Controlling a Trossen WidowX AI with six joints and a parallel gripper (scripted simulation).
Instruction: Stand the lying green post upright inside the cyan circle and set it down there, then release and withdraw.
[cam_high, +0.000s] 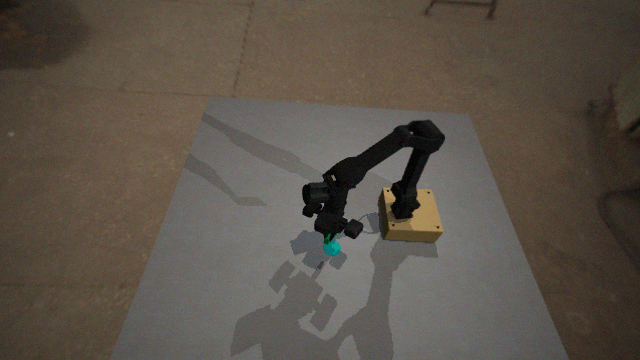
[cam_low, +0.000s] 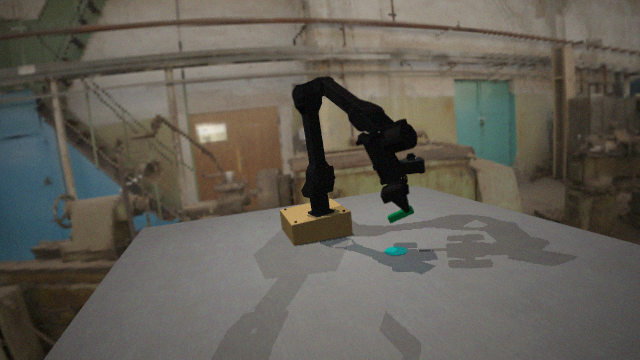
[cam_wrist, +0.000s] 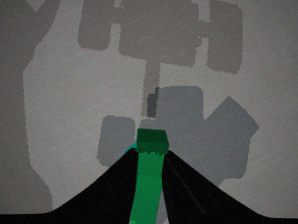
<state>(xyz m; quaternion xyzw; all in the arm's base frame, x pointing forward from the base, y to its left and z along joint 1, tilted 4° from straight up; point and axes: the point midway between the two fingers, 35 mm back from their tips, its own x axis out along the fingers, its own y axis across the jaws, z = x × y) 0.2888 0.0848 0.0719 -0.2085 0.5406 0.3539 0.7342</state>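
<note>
Now: the cyan circle 30 mm behind my gripper tip, 20 mm to the right of it and 110 mm below it. Also, from my gripper tip: green post 10 mm behind, 10 mm to the right, 10 mm below.
</note>
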